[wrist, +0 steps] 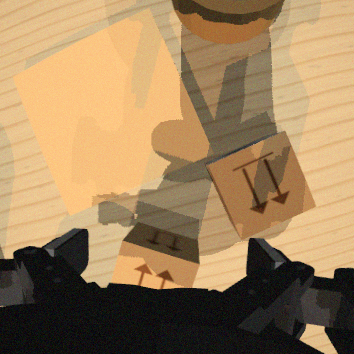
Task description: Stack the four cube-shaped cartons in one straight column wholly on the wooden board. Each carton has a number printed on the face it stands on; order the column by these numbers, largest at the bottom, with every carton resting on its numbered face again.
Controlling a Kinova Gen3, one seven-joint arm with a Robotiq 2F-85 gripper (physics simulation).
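Places are measured from the arm's base along level axes (x right, y ahead, z up), in millimetres.
Where they show: gripper, fingertip midpoint: [166, 251].
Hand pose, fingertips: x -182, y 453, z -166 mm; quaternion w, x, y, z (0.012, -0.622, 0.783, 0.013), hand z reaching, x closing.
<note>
Each offset is from my fingertips to the top centre of the thing. "*": to the spot under its first point. Level surfaces: height alone.
The pale square wooden board {dx +92, dy +35, dz -59 mm} [50, 100] lies flat at the left and upper middle, with shadows across it. One brown carton {dx +23, dy -61, dz -21 mm} [270, 185] is right of centre, beside the board's lower right edge. Two arrows show on its face towards the camera, and a thin dark strip runs along its upper left edge; no number is readable. A second carton {dx -29, dy +19, dz -21 mm} [159, 255] stands at the lower middle, off the board, with arrows on two faces; the gripper body hides its near part. The other two cartons do not show. My gripper [166, 251] is open and empty, its fingers spread wide, the right fingertip appearing just below the first carton.
A round brown wooden object {* dx +130, dy -62, dz -49 mm} [227, 30] is cut off by the top edge, right of the board. The light wood-grained table top {dz -71 mm} [320, 75] surrounds the board. Shadows of the arm and objects fall between the round object and the cartons.
</note>
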